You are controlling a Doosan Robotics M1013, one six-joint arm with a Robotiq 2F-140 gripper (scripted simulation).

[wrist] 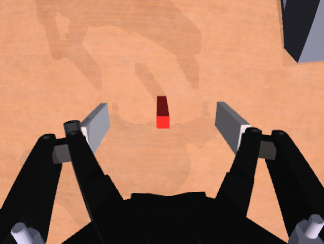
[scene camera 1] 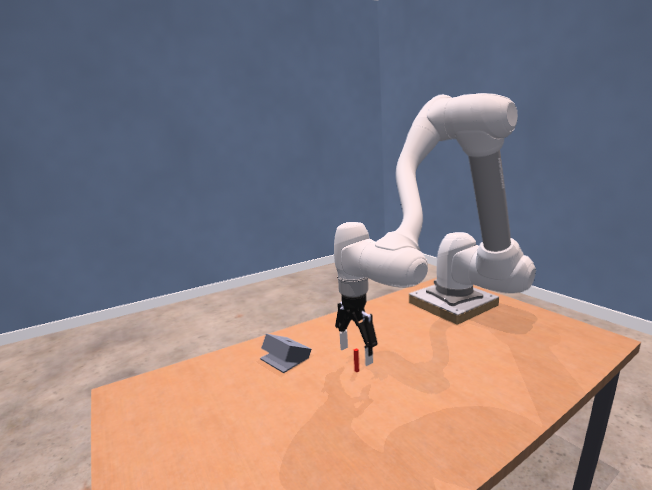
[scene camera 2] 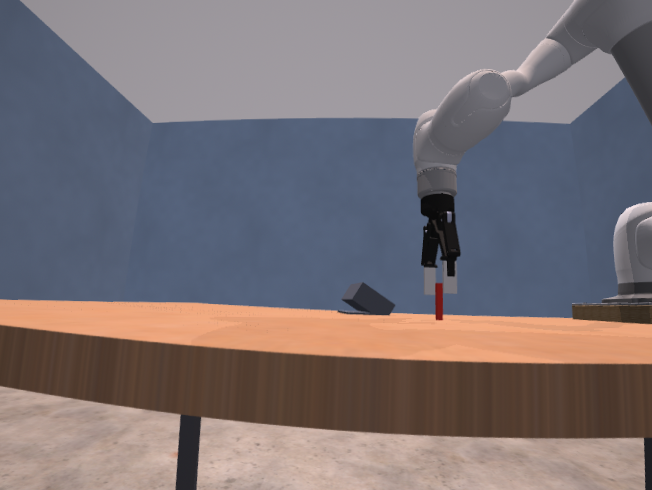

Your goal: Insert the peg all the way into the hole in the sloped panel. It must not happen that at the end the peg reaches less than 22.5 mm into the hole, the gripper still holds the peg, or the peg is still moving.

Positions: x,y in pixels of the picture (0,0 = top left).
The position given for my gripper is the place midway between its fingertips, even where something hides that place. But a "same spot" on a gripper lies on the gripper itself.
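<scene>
I can see my gripper in scene camera 2 [439,294], and it appears in the wrist view and in scene camera 1 too. On my gripper, [scene camera 1: 366,327] and [wrist: 19,189] are the same spot.
</scene>
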